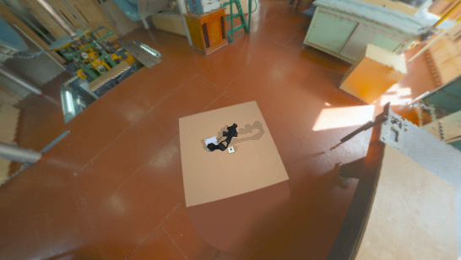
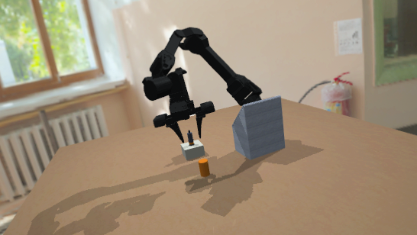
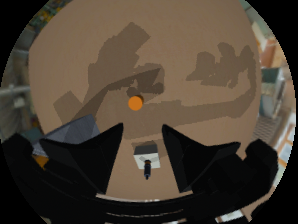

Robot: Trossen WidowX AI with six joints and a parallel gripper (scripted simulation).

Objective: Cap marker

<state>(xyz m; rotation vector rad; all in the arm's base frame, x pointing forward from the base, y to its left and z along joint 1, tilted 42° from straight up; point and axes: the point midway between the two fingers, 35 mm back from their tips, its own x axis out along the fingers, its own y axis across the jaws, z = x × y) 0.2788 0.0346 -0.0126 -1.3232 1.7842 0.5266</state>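
The orange cap is 1 cm behind my gripper tip, 2 cm to the left of it and 9 cm below it. The rest, counted from my gripper tip: grey holder block 4 cm behind, 16 cm to the right, 10 cm below.
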